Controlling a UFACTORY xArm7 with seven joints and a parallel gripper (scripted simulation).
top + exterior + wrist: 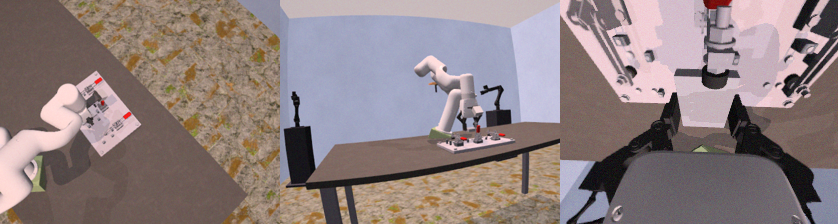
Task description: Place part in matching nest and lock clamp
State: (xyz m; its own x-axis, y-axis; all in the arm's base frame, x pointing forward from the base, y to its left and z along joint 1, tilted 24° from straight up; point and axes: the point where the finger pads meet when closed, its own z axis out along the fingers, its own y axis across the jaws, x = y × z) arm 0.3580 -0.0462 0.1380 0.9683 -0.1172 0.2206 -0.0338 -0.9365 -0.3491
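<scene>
My gripper is now 8 cm above the fixture plate, 5 cm short of it and 1 cm to the left of it. Also, from my hand: toggle clamp (12 cm to the right, 8 cm ahead, 4 cm below); then pale grey block part (1 cm below).
</scene>
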